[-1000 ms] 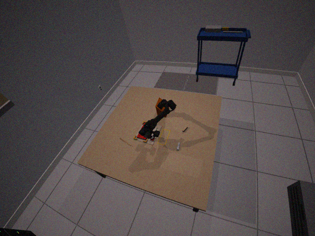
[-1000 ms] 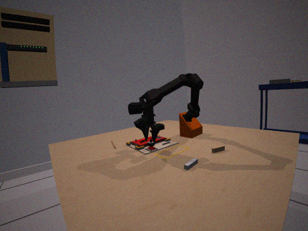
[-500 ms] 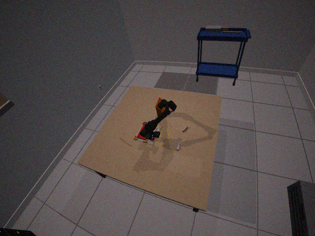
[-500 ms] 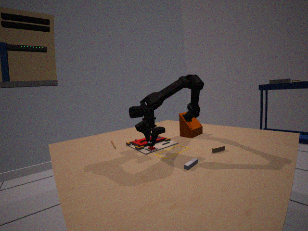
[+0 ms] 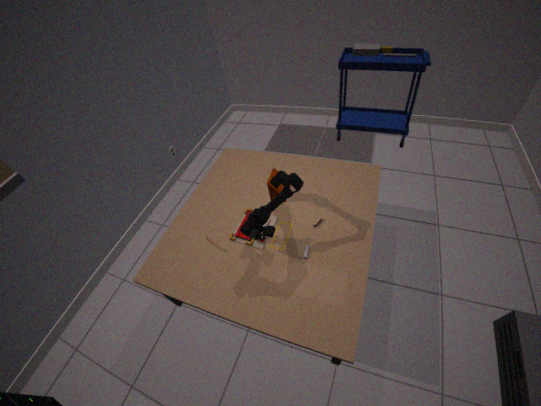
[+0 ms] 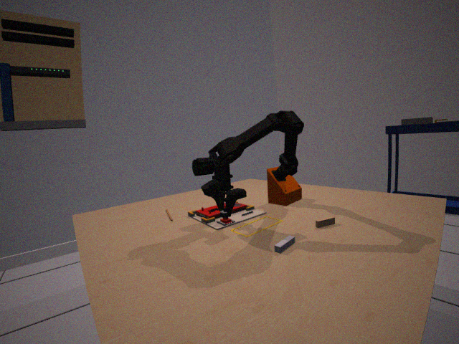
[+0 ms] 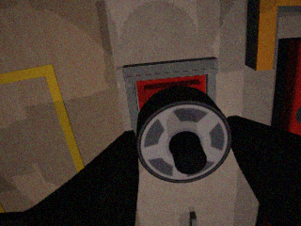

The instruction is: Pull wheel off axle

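Right now my gripper tip is right at the wheel. From my gripper tip the other things lie so: grey block 10 mm ahead, 280 mm to the left, 30 mm below; then brown block 210 mm behind, 290 mm to the left, 30 mm below; then thin stick 110 mm ahead, 270 mm to the right, 40 mm below.
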